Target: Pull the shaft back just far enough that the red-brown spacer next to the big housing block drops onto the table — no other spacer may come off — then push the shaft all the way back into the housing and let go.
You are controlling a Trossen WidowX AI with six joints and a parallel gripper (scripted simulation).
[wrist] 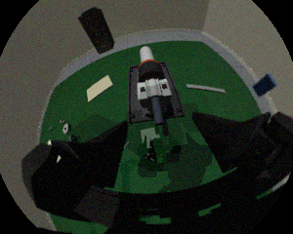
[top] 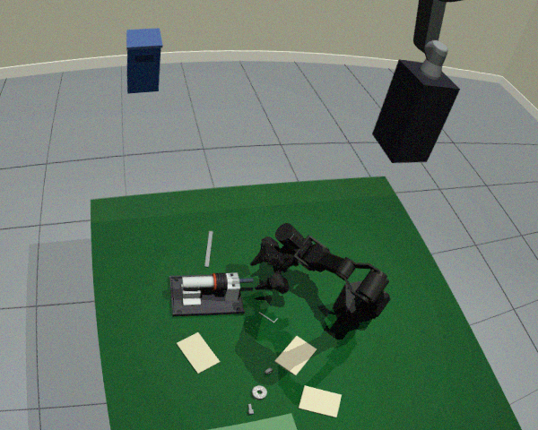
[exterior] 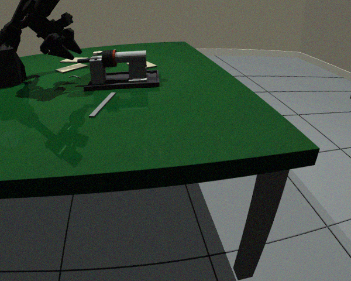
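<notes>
The black spacer is 11 cm ahead of my gripper tip, 1 cm to the right of it and 2 cm below it. The rest, counted from my gripper tip: grey bar: 9 cm ahead, 20 cm to the right, 10 cm below; then nut: 2 cm ahead, 30 cm to the left, 9 cm below; then red-brown spacer: 12 cm ahead, 1 cm to the right, 2 cm below.
</notes>
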